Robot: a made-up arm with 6 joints.
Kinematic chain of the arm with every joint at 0, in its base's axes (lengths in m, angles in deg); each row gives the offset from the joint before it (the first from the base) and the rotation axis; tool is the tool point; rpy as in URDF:
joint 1: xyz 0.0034 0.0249 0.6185 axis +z
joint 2: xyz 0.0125 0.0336 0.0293 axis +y
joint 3: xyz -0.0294 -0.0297 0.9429 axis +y
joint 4: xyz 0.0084 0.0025 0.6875 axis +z
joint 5: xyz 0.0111 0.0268 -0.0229 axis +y
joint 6: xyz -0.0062 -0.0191 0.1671 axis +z
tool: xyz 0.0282 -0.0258 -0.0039 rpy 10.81 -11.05 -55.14
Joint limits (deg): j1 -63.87..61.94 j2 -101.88..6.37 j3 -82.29..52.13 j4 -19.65..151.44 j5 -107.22..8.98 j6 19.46..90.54
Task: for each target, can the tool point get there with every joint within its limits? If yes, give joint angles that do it. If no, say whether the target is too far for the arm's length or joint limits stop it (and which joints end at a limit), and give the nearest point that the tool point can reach.
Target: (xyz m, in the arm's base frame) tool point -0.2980 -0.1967 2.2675
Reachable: yes | joints 34.90 -10.05 5.88 17.53 -83.14 78.70
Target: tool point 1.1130 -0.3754 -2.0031
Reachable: no: too far | nearest point -0.3108 -0.7108 -0.3653 | short by 2.196 m
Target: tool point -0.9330 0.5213 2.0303
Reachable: yes | joints -31.65 -33.29 -6.90 94.99 -40.49 68.04
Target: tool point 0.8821 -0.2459 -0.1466
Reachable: no: joint limits stop it (at a limit: joint 1, joint 2, joint 3, joint 6) | nearest point -0.2619 -0.6791 -0.2279 | short by 1.226 m
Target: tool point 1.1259 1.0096 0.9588
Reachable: no: joint limits stop it (at a limit: joint 2, joint 3, joint 4, joint 6) | nearest point 0.5723 0.5240 1.8258 | short by 1.138 m
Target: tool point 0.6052 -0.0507 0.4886
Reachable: no: joint limits stop it (at a limit: joint 1, joint 2, joint 3, joint 5, joint 6) | nearest point -0.2833 -0.6480 -0.1987 | short by 1.272 m
